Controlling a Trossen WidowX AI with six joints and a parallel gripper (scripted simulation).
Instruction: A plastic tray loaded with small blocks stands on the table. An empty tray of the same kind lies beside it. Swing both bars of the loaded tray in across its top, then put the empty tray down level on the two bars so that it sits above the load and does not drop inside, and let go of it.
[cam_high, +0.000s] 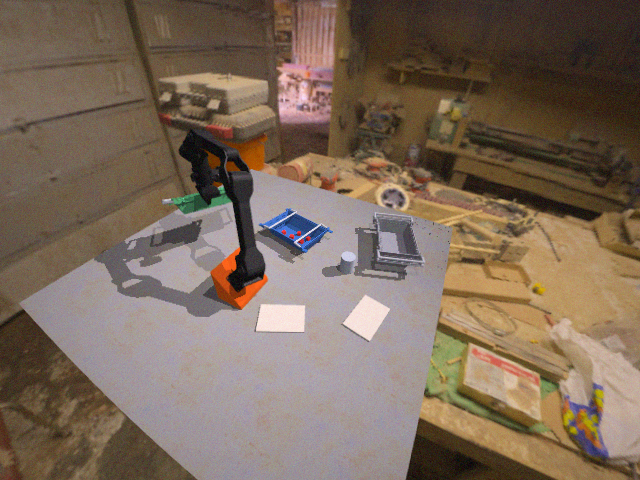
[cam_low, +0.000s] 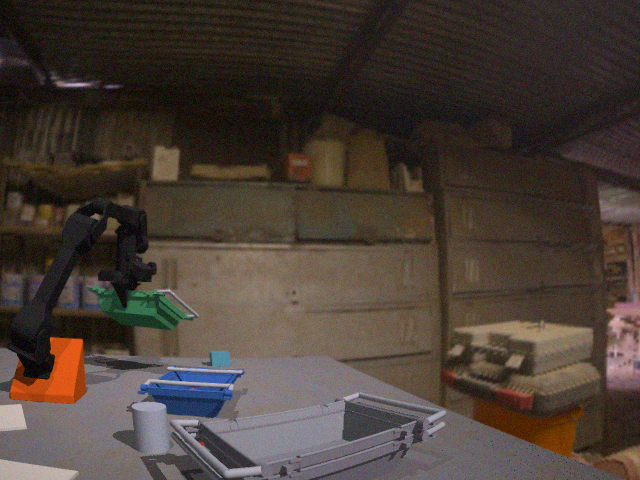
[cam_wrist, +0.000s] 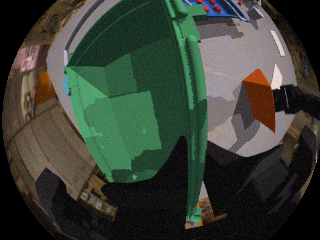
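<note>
The green tray lies 30 mm ahead of my gripper tip and 60 mm to the left of it. Round my gripper tip: teal block (270 mm ahead, 240 mm to the left, 170 mm below); red block (220 mm ahead, 530 mm to the right, 190 mm below); grey cylinder (150 mm ahead, 550 mm to the right, 160 mm below).
</note>
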